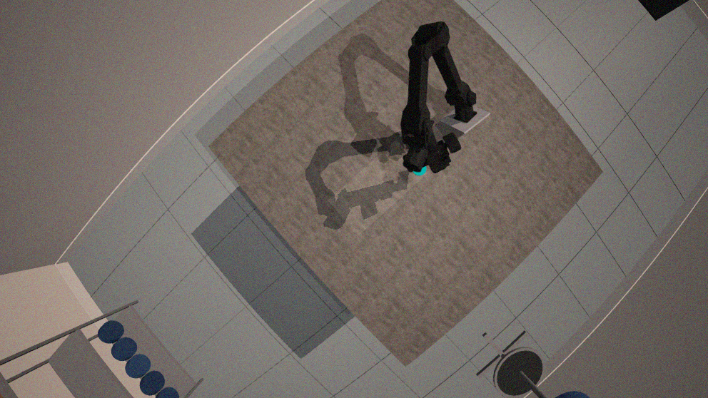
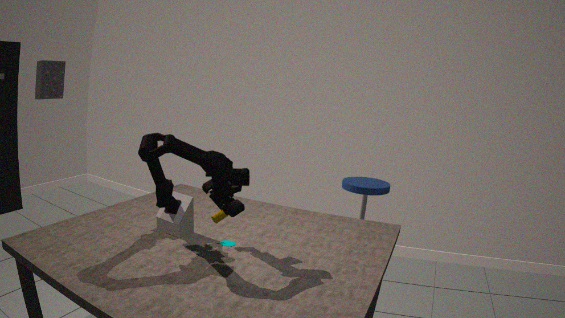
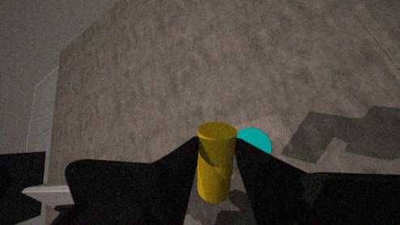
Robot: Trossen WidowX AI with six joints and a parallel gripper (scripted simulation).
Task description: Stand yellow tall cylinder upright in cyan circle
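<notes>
The cyan circle lies 120 mm below my gripper tip, 20 mm to the right of it and 20 mm ahead of it. Round my gripper tip: yellow tall cylinder: 20 mm to the right, 10 mm below, 10 mm behind.
</notes>
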